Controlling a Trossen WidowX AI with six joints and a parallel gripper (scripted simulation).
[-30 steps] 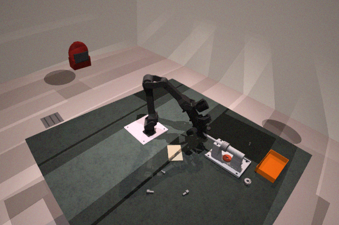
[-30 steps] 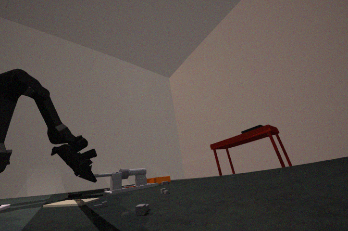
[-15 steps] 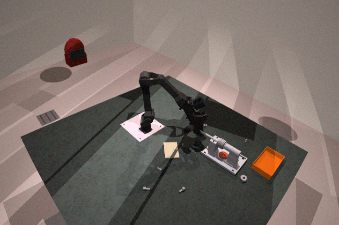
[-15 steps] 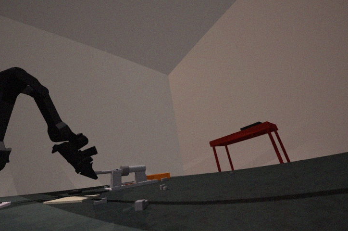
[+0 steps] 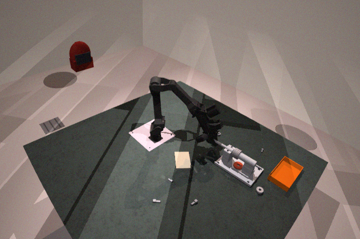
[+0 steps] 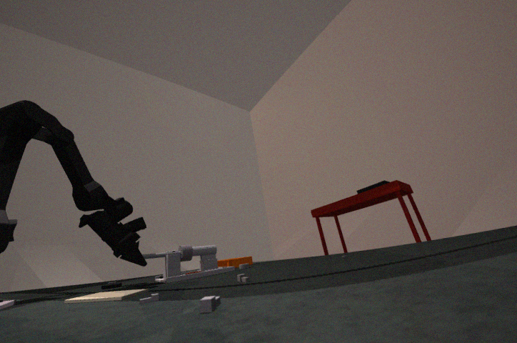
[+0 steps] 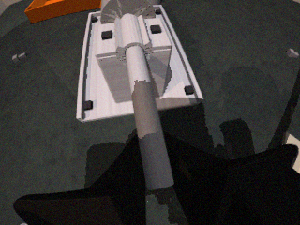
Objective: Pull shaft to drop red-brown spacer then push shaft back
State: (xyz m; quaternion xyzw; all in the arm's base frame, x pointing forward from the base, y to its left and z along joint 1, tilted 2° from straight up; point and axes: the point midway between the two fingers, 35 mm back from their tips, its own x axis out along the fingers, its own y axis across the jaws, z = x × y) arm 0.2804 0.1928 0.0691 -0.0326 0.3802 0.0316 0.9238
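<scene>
The shaft lies 6 cm ahead of my gripper tip, 3 cm above it and 1 cm to the left of it. Round my gripper tip: orange tray (37 cm ahead, 17 cm to the left, 4 cm below); cream pad (19 cm to the right, 8 cm behind, 5 cm below).
</scene>
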